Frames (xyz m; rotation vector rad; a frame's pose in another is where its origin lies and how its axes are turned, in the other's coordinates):
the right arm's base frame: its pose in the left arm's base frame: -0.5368 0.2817 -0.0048 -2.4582 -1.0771 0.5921
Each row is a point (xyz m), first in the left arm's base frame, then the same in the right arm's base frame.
Working: the left arm's base frame: its pose in the right arm's base frame: 0.1160 0.4922 -0.3344 2.4582 1.0771 -0.5921

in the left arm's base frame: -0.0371 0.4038 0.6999
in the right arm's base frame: 0.2445 -0.1370 -0.8262
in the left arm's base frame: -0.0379 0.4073 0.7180
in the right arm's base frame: 0.2426 -0.1488 -0.8403
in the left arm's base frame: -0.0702 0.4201 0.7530
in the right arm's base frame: 0.2247 -0.1936 -0.8504
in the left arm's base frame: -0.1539 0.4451 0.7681
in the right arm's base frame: 0.1888 -0.2665 -0.8149
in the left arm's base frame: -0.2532 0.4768 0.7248
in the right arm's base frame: 0.1613 -0.3233 -0.7213
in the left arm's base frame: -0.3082 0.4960 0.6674
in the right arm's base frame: 0.1546 -0.3389 -0.6413
